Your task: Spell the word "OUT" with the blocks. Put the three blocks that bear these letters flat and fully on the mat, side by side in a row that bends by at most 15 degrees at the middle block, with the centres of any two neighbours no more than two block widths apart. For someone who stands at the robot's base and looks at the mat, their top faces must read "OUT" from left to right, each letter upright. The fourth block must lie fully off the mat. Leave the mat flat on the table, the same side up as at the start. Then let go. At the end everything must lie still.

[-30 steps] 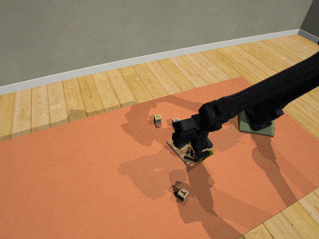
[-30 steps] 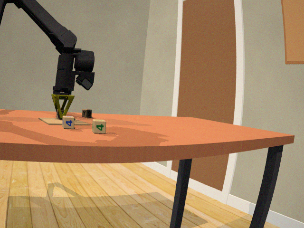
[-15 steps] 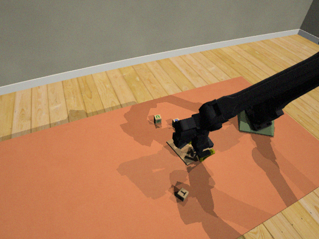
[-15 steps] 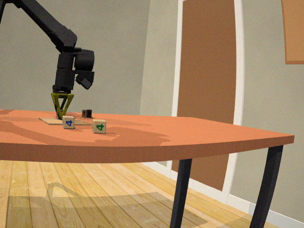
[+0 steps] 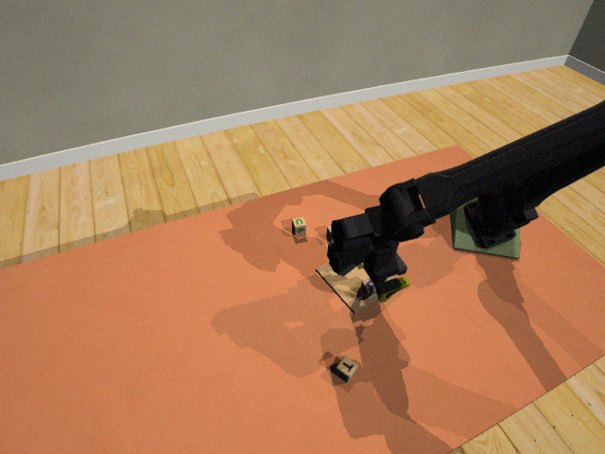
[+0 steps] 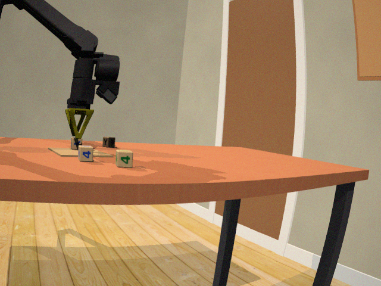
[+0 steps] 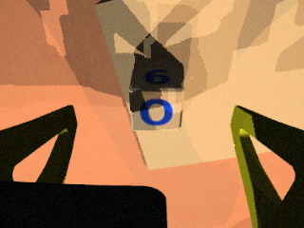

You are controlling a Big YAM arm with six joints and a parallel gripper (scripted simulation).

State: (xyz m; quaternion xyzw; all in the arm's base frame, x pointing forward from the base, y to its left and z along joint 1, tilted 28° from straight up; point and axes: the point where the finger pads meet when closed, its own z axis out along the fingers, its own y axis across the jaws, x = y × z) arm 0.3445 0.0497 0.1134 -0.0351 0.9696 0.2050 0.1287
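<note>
The O block is 20 mm below my hand. The rest, counted from my hand: tan mat: 10 mm ahead, 50 mm to the right, 40 mm below; then wooden block: 20 mm ahead, 180 mm to the right, 30 mm below.
</note>
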